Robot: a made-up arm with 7 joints.
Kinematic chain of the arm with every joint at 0, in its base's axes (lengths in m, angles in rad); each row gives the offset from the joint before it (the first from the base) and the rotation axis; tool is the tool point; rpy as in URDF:
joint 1: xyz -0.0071 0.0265 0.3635 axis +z
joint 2: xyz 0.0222 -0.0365 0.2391 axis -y
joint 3: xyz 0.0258 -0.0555 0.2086 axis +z
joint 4: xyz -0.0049 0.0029 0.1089 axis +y
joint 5: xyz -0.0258 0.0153 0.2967 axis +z
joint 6: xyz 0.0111 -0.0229 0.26 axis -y
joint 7: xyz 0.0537 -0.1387 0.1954 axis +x
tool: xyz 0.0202 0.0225 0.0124 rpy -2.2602 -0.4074 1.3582
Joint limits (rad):
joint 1: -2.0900..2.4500
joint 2: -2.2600..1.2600
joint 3: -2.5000..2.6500
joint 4: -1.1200..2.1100
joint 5: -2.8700..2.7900
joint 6: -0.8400..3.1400
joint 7: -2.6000..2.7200
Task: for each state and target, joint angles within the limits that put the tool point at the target. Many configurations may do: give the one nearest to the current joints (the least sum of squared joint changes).
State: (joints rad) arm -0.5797 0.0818 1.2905 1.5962 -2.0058 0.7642 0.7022
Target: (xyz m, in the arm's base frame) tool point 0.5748 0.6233 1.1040
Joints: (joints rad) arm 0.0939 -0.5032 1.0269 1.2263 -1.9171 0.4905 0.7745
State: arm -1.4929 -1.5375 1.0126 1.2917 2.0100 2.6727 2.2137
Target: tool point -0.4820 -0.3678 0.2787
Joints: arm -2.0900 -1.2251 0.0818 1.0289 1.5523 2.4542 2.1789
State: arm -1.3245 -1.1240 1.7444 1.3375 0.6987 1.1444 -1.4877
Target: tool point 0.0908 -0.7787 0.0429
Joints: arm -1.7402 -1.8445 1.1893 0.7114 0.5406 1.1174 -1.4686
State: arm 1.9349 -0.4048 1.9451 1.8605 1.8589 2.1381 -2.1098
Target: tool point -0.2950 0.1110 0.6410
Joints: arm 1.4528 -0.4046 1.8155 1.8361 1.7844 2.6459 -2.0816
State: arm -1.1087 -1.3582 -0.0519 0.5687 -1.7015 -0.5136 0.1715
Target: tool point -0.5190 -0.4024 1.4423
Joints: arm -2.0515 -0.6573 -0.0668 0.1755 -1.6094 -0.5972 0.2116
